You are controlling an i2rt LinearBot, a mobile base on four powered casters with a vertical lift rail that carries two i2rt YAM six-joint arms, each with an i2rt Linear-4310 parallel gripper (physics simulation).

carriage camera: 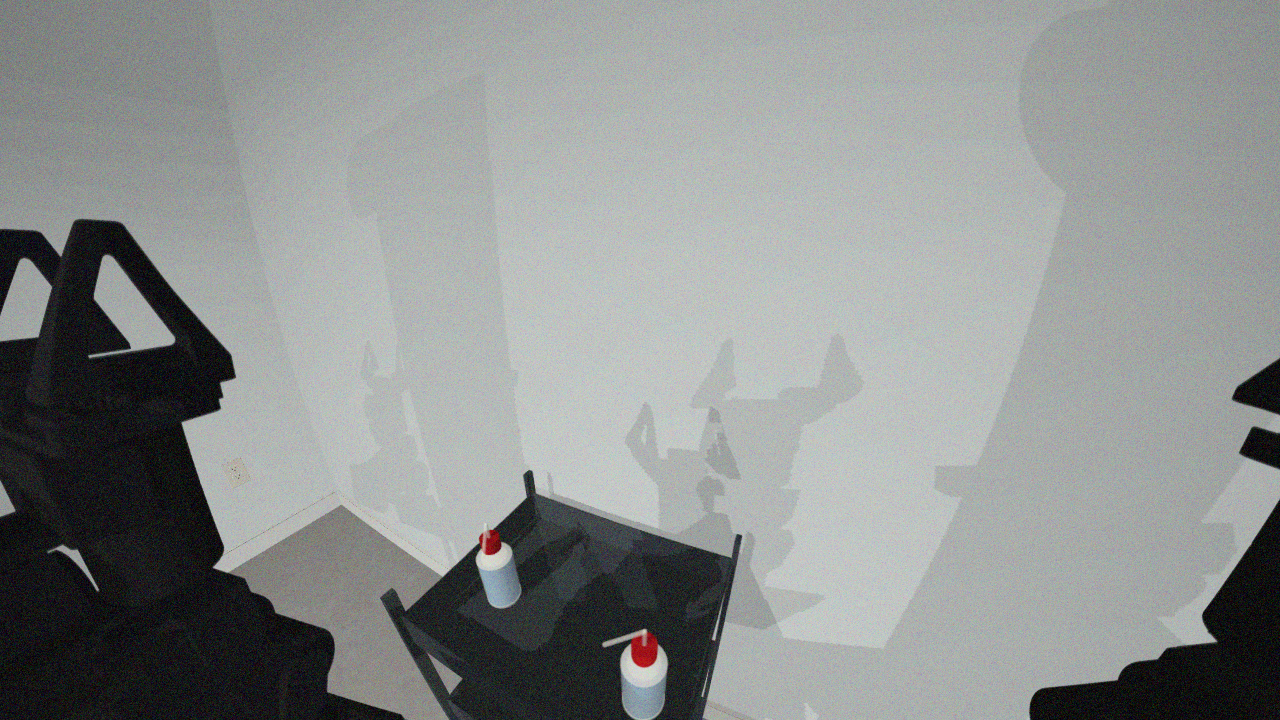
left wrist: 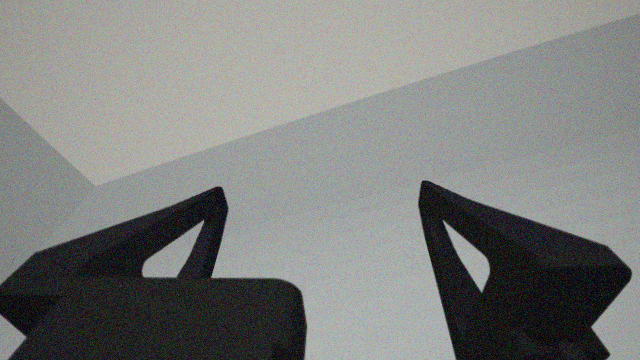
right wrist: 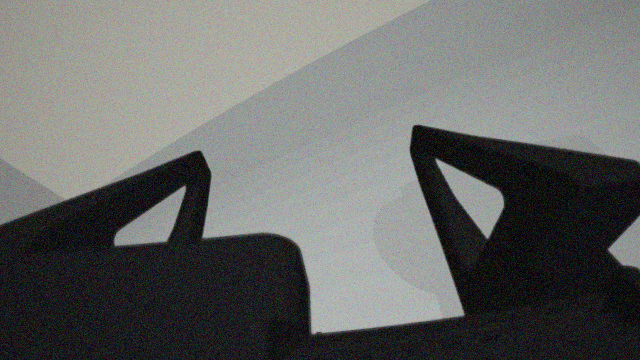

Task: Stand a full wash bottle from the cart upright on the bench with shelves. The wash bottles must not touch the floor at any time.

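Observation:
The dark cart stands low in the middle of the carriage view. Two wash bottles with red caps, white shoulders and pale blue bodies stand upright on its top shelf. One wash bottle is near the shelf's left edge. The other wash bottle is at the near right, its thin spout pointing left. I cannot tell their fill levels surely. My left gripper is open and empty, raised left of the cart. My right gripper is open and empty, partly cut off at the right edge. The bench with shelves does not show.
A pale wall rises close behind the cart, with shadows of the arms on it. A wall corner and an outlet are at the left, above a stretch of grey floor. Cart posts stick up at the shelf corners.

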